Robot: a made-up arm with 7 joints. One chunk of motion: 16 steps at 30 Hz.
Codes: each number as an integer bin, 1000 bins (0 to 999) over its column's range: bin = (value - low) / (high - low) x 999, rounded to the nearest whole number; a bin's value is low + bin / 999 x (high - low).
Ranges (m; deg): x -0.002..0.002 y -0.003..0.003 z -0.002..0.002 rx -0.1..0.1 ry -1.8..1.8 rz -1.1..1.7
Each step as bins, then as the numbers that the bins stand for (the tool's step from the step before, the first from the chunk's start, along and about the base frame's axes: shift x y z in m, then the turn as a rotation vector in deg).
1 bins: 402 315 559 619 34 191
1 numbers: -0.00039 -0.00111 0.00024 0.024 -1.677 -0.565
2 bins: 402 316 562 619 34 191
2 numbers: -0.00039 -0.00110 0.00025 0.024 -1.677 -0.565
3 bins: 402 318 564 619 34 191
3 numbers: -0.00039 -0.00109 0.00026 0.024 -1.677 -0.565
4 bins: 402 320 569 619 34 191
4 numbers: -0.00039 -0.00108 0.00028 0.024 -1.677 -0.565
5 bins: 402 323 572 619 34 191
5 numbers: -0.00039 -0.00106 0.00029 0.024 -1.677 -0.565
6 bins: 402 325 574 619 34 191
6 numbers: -0.00039 -0.00105 0.00030 0.024 -1.677 -0.565
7 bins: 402 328 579 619 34 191
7 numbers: -0.00039 -0.00103 0.00032 0.024 -1.677 -0.565
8 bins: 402 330 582 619 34 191
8 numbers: -0.00039 -0.00102 0.00033 0.024 -1.677 -0.565
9 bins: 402 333 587 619 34 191
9 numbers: -0.00039 -0.00100 0.00035 0.024 -1.677 -0.565
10 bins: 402 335 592 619 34 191
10 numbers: -0.00039 -0.00099 0.00037 0.024 -1.677 -0.565
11 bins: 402 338 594 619 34 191
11 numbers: -0.00039 -0.00097 0.00038 0.024 -1.677 -0.565
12 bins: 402 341 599 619 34 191
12 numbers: -0.00039 -0.00095 0.00040 0.024 -1.677 -0.565
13 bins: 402 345 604 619 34 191
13 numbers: -0.00039 -0.00093 0.00042 0.024 -1.677 -0.565
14 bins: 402 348 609 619 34 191
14 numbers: -0.00039 -0.00091 0.00044 0.024 -1.677 -0.565
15 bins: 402 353 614 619 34 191
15 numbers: -0.00039 -0.00088 0.00046 0.024 -1.677 -0.565
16 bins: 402 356 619 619 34 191
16 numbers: -0.00039 -0.00086 0.00048 0.024 -1.677 -0.565
